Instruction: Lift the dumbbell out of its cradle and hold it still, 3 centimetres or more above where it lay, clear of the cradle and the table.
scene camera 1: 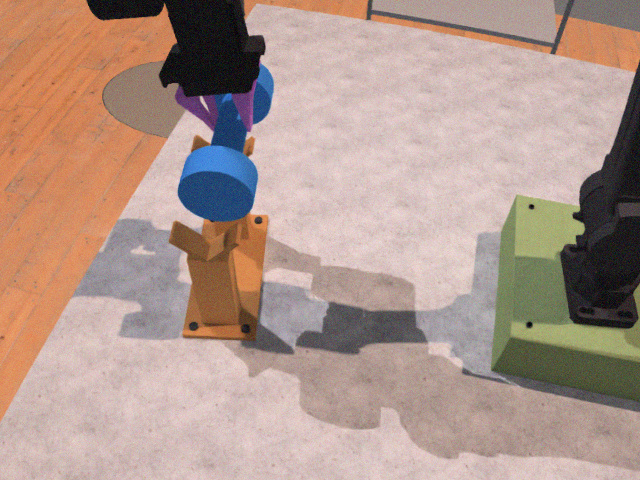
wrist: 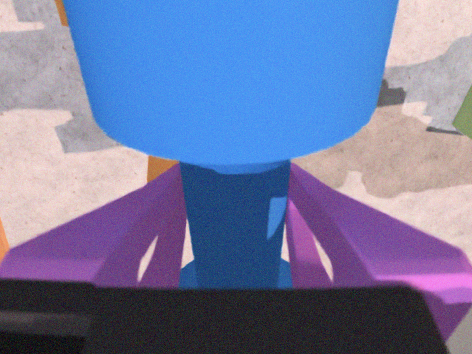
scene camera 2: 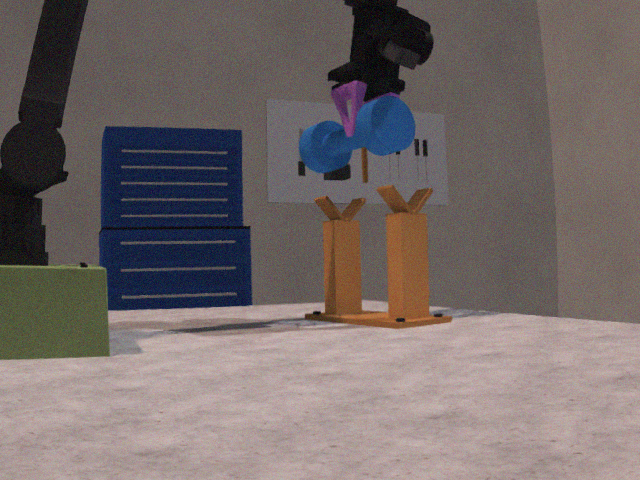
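The blue dumbbell hangs in the air above the orange cradle. In the scene camera 2 view a wide gap shows between both dumbbell ends and the V-shaped tops of the cradle's two posts; the dumbbell is slightly tilted there. My gripper is shut on the dumbbell's handle, with one purple finger on each side of it. The cradle stands upright on the table. In the scene camera 1 view the dumbbell and gripper hide part of the cradle's far post.
A green block carries the arm's black base, off to the side of the cradle. A blue drawer cabinet and a pale wall panel stand behind. The table ends at an edge near the cradle, with wooden floor beyond.
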